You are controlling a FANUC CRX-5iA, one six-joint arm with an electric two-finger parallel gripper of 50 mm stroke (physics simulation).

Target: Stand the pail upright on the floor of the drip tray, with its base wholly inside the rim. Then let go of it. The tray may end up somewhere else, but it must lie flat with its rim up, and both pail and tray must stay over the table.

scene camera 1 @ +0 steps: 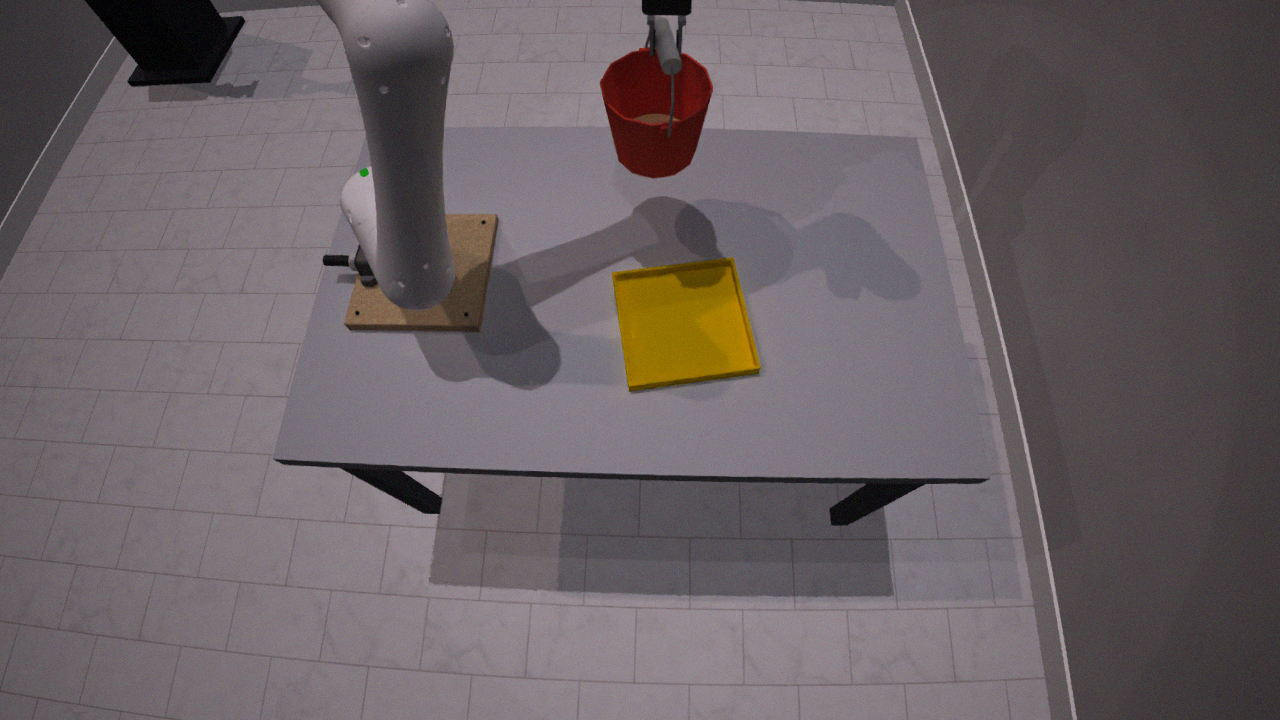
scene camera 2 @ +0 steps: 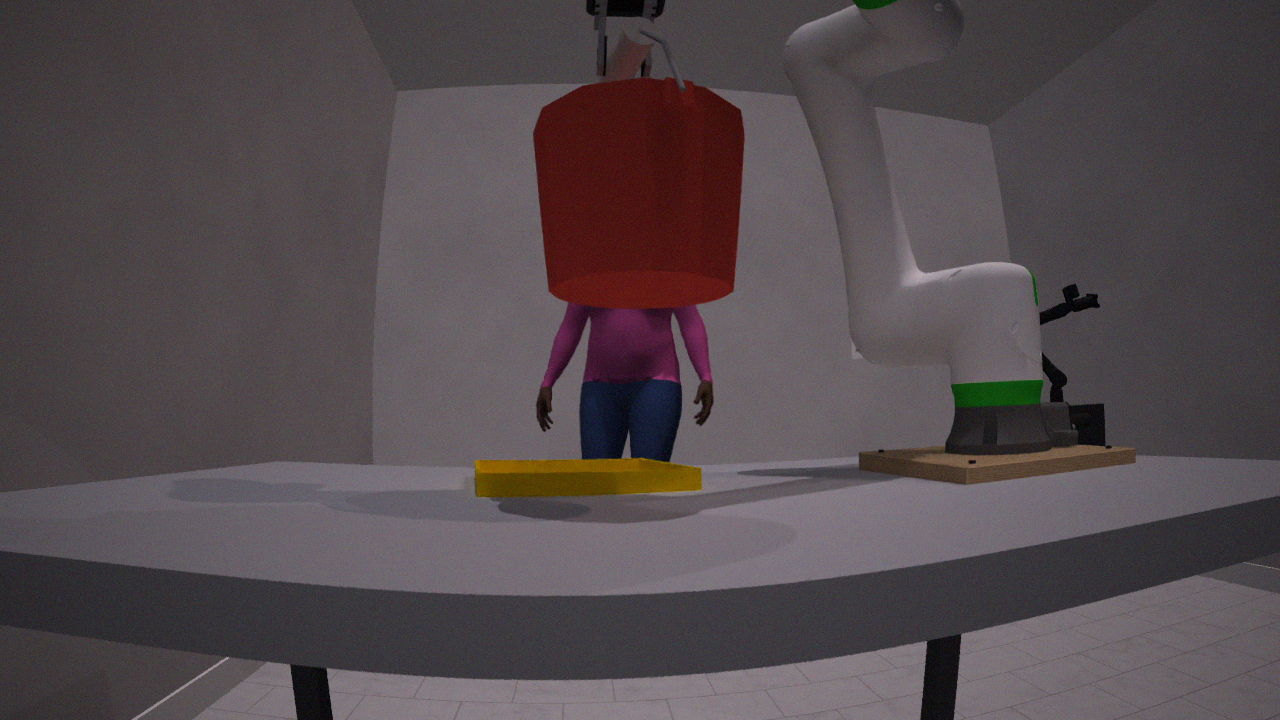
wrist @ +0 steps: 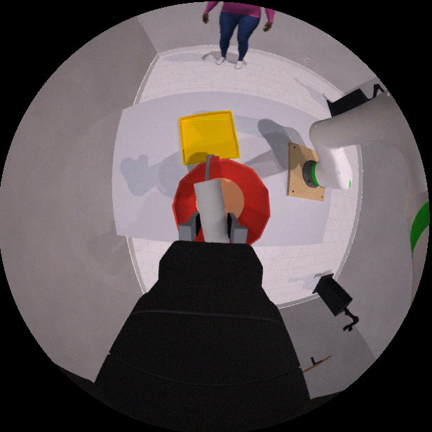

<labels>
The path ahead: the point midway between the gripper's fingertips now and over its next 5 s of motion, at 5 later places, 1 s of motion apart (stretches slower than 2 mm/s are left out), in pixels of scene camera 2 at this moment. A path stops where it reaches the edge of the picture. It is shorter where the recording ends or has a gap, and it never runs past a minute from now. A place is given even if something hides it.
My gripper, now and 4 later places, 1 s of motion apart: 623, 70; 590, 175; 582, 244; 581, 300; 581, 260
</labels>
